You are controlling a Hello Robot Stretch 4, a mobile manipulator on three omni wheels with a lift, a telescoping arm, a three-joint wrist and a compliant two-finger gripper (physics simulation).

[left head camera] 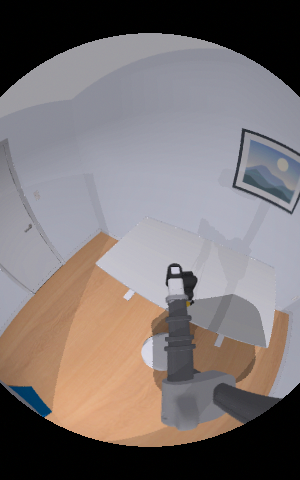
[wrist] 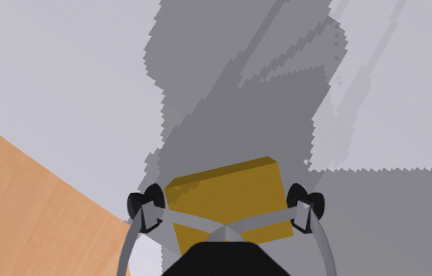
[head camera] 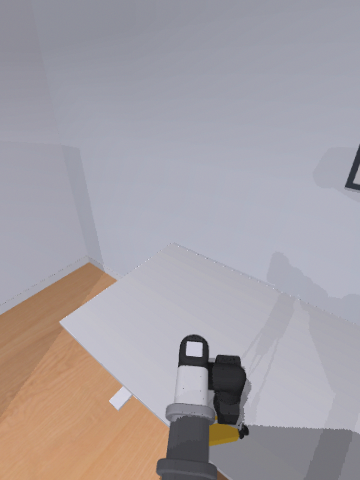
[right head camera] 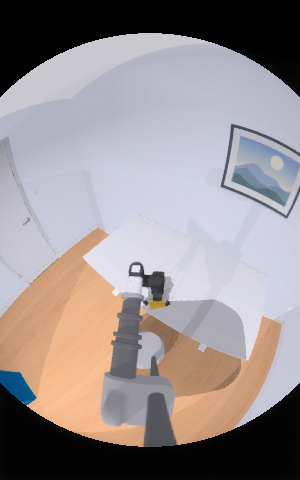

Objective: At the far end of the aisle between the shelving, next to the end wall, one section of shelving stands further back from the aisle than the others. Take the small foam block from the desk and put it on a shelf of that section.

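Frame: origin at the robot's base, x left, y down, z back, level; metres.
Seen in the pictures: gripper, fingertip midpoint: [wrist: 225, 200] [head camera: 218, 432] [right head camera: 155, 303]; robot's base, link origin: [left head camera: 162, 350] [right head camera: 143, 348].
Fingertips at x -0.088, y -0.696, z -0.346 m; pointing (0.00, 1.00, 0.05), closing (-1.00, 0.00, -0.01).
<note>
Offsets run from my fingertips to a thing's top centre. "spot": to the spot under its first point. Level surfaces: height alone.
The small foam block, yellow {dy -0.042, dx -0.003, dz -0.001 m} [head camera: 223, 435] [left head camera: 188, 303] [right head camera: 157, 304] [wrist: 235, 192], is at the near edge of the light grey desk {dy +0.003 m} [head camera: 145, 295] [left head camera: 132, 250] [right head camera: 117, 245] [wrist: 75, 75]. My gripper [right head camera: 157, 303] [wrist: 225, 200] points down over the block and is open. In the wrist view its fingertips stand at the block's left and right sides, with the block slightly turned between them. The left fingertip has a narrow gap to the block; the right one is very close, and contact cannot be told. The arm hides part of the block in the head view. The shelving does not show.
A wall stands behind the desk, with a framed picture [head camera: 355, 170] [left head camera: 270, 170] [right head camera: 262, 170] at the right. A door {spot: dy -0.239, dx +1.801, dz -0.644 m} [left head camera: 25, 225] [right head camera: 22, 220] is at the left. A round white object [left head camera: 154, 352] [right head camera: 150, 350] is below the desk's front edge. A blue object [left head camera: 32, 400] [right head camera: 16, 387] lies lower left.
</note>
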